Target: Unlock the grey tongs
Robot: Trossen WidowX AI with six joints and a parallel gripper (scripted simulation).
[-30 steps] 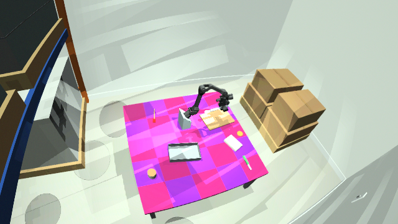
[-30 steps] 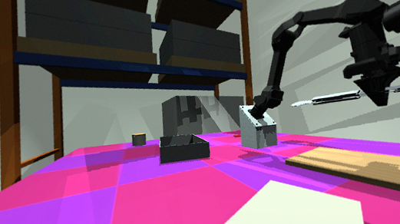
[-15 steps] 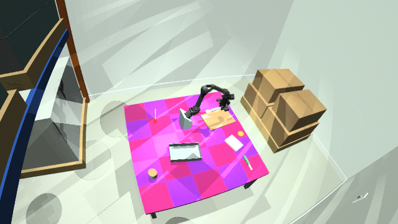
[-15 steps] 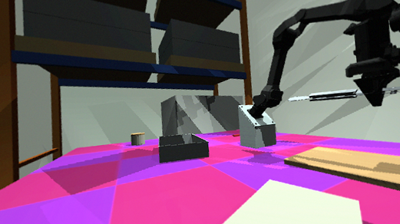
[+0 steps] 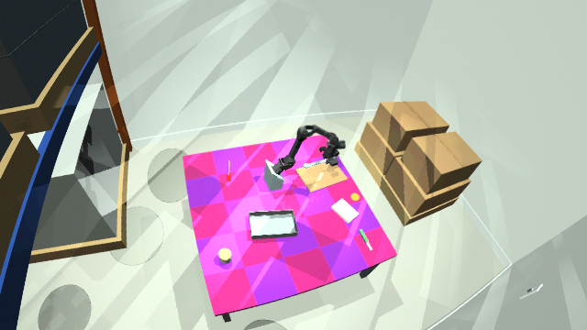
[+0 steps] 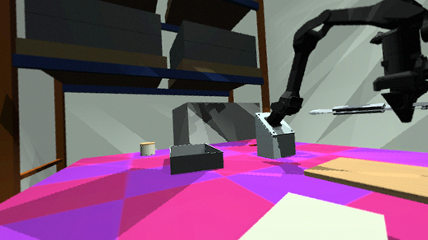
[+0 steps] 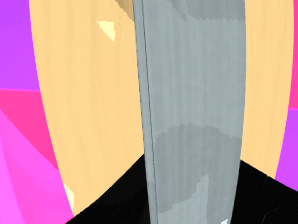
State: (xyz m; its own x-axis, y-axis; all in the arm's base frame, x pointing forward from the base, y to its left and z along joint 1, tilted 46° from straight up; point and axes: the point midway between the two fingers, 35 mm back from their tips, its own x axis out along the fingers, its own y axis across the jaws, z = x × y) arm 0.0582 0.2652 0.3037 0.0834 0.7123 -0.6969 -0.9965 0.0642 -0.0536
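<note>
My gripper tip is 130 mm above the wooden board. Round my gripper tip: white block (370 mm ahead, 30 mm to the right, 120 mm below); then roasting tin (270 mm ahead, 570 mm to the right, 110 mm below); then yellow disc (300 mm ahead, 130 mm to the left, 130 mm below).
</note>
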